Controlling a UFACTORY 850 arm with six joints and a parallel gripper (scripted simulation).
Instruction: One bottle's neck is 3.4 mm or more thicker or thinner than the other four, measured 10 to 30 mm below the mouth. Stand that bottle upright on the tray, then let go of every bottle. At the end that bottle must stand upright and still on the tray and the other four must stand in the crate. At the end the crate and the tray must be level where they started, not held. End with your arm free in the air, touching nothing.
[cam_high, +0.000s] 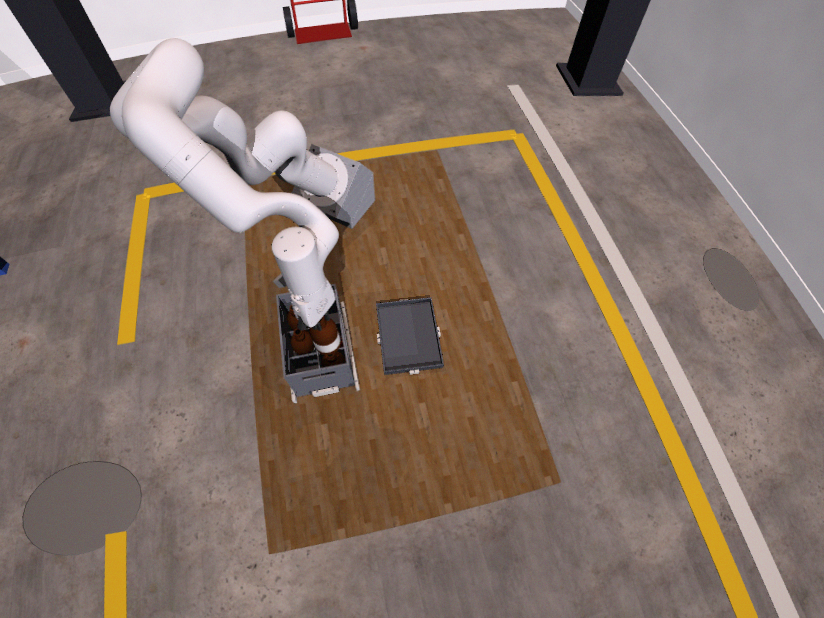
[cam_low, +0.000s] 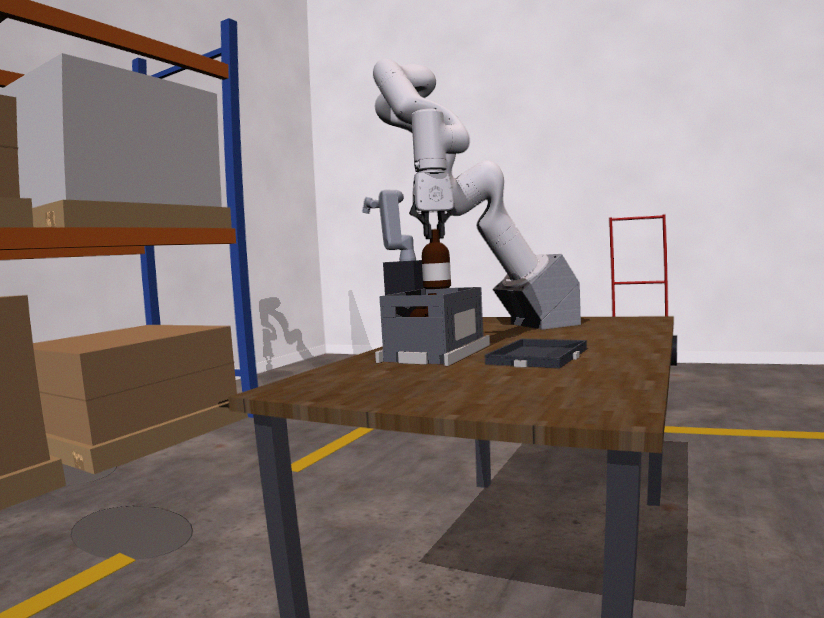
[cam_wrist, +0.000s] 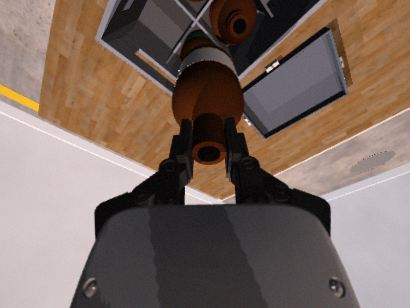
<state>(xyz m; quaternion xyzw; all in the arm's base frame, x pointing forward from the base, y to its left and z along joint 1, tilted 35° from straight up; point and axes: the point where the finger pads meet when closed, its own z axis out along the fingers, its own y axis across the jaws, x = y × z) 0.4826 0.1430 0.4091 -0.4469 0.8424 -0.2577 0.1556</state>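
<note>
The bottle lies 70 mm below my hand. Also, from my hand: grey divided crate: 250 mm below, 60 mm behind, 50 mm to the right; then grey tray: 320 mm below, 240 mm to the left, 90 mm behind.
</note>
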